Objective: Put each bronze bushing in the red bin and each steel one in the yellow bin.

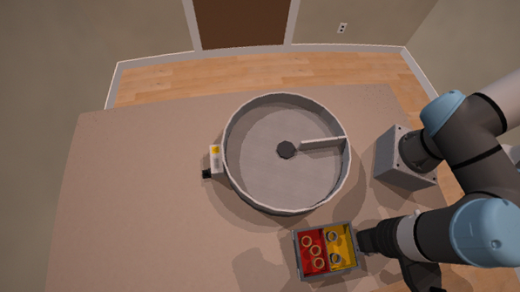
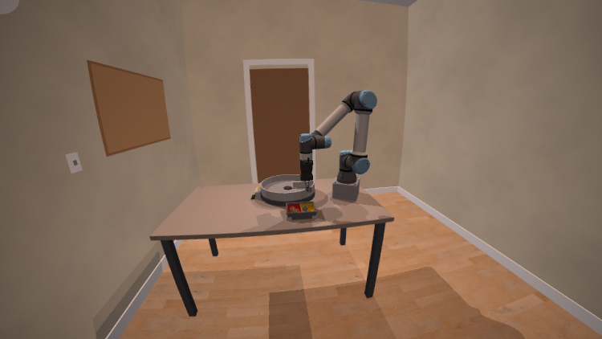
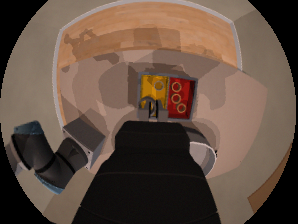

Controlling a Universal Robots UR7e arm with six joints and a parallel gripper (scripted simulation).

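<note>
My hand is 4 cm short of the red bin and 15 cm above it. The rest, counted from my hand: turntable (11 cm ahead, 34 cm to the right, 12 cm below).
</note>
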